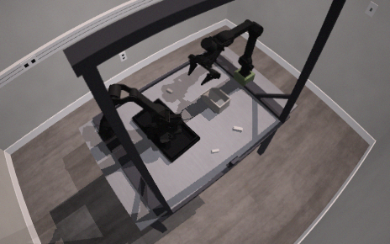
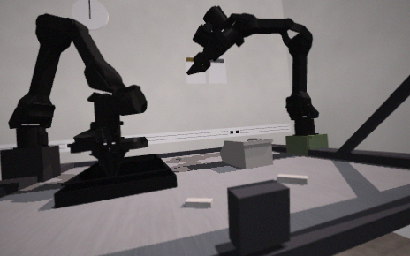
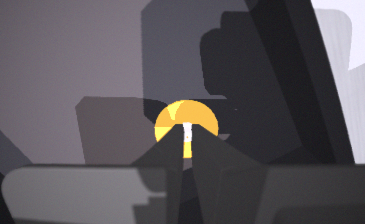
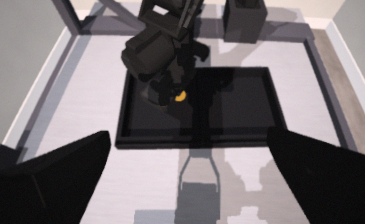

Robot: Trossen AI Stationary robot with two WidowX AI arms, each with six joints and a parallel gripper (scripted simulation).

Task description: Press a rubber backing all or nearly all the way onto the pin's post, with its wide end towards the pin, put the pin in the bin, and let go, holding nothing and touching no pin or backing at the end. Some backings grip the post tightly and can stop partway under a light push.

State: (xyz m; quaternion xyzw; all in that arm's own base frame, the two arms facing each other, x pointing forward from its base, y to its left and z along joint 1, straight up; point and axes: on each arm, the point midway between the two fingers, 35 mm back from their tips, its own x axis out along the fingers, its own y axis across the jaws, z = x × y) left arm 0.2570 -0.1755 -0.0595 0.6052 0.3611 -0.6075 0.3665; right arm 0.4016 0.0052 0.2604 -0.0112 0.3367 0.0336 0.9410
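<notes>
The pin is 3 cm below my left hand. The rest, counted from my left hand: light grey bin (7 cm ahead, 38 cm to the right); rubber backing (3 cm below); black tray (6 cm ahead, 2 cm to the right, 2 cm below).
Right now my right hand is 70 mm past the pin, 250 mm to the right of it and 320 mm above it. Also, from my right hand: light grey bin: 10 mm ahead, 120 mm to the right, 290 mm below; rubber backing: 70 mm behind, 250 mm to the left, 320 mm below; black tray: 10 mm behind, 230 mm to the left, 310 mm below.
</notes>
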